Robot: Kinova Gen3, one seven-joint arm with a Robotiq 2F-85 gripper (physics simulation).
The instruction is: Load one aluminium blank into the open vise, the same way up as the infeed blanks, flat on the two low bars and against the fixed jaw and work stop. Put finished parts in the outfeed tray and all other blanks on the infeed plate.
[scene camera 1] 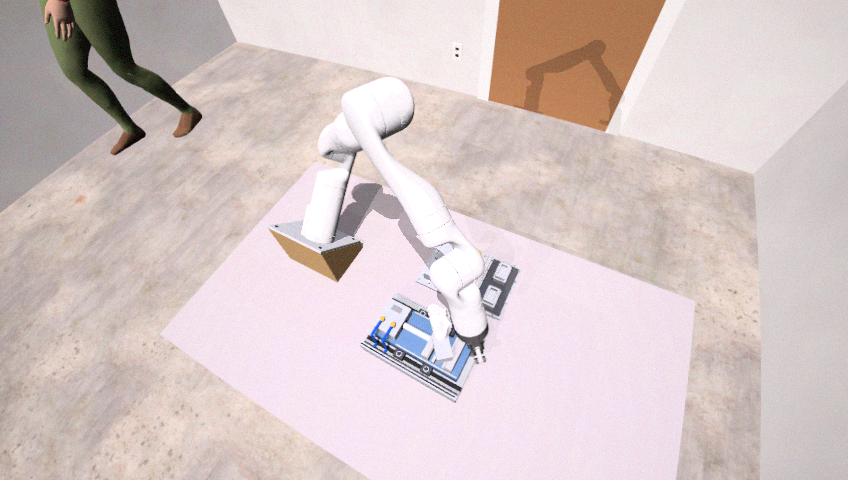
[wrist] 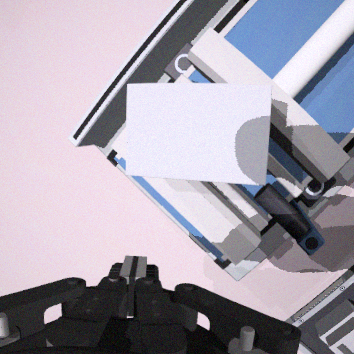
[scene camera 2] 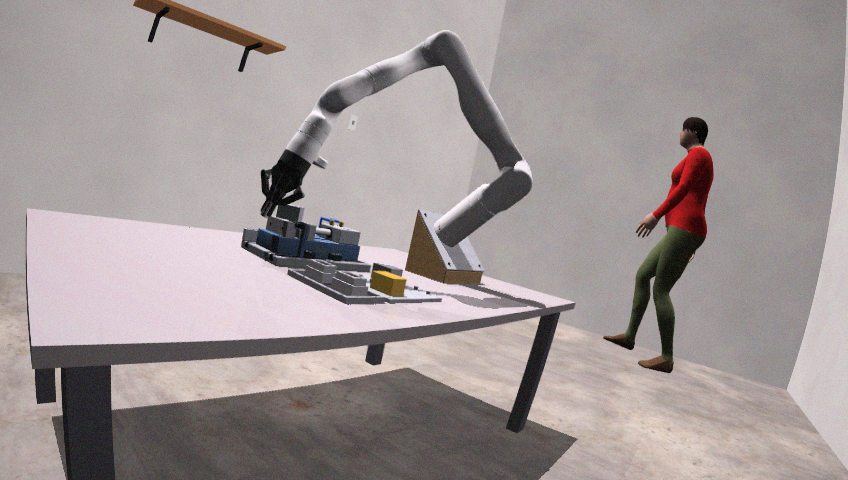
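Pixels of known places: gripper, between the fingertips: (scene camera 1: 479, 358) (wrist: 135, 269) (scene camera 2: 263, 216); arm's base, origin of its link: (scene camera 1: 319, 237) (scene camera 2: 444, 234).
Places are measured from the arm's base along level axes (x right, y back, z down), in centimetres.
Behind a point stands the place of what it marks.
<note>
A grey-white blank (scene camera 1: 443, 349) {z -0.3, x 18.2, y -47.1 cm} (scene camera 2: 290, 213) {z 1.7, x 15.9, y -47.9 cm} (wrist: 195, 130) {z -0.2, x 17.5, y -46.5 cm} rests high on the open blue vise (scene camera 1: 410, 337) {z 7.0, x 16.5, y -36.9 cm} (scene camera 2: 333, 251) {z 9.0, x 9.2, y -36.8 cm} (wrist: 312, 25) {z 7.0, x 16.1, y -37.2 cm}. In the wrist view it lies skewed to the jaws, spanning from the fixed jaw (wrist: 210, 225) towards the moving jaw (wrist: 212, 46) {z 3.3, x 19.8, y -42.7 cm}. It covers the gap between them; the low bars and work stop cannot be made out clearly. My gripper (scene camera 1: 480, 358) {z 3.3, x 16.2, y -56.0 cm} (scene camera 2: 267, 209) {z 3.3, x 16.2, y -56.0 cm} (wrist: 135, 269) {z 3.3, x 16.2, y -56.0 cm} is shut and empty, its fingertips together, beside the fixed-jaw end of the vise and apart from the blank.
A dark tray (scene camera 1: 505, 290) {z 12.3, x -8.8, y -57.7 cm} (scene camera 2: 315, 286) {z 12.5, x -8.9, y -59.7 cm} holds two stepped grey parts. Beside it a pale plate (scene camera 2: 423, 295) {z 12.1, x -18.4, y -36.2 cm} carries a yellow block (scene camera 2: 387, 283) {z 9.9, x -16.0, y -46.9 cm} and a grey block (scene camera 2: 387, 268) {z 8.8, x -8.2, y -36.9 cm} behind it. Blue hoses with yellow ends stand on the vise's far end. A person stands beyond the table.
</note>
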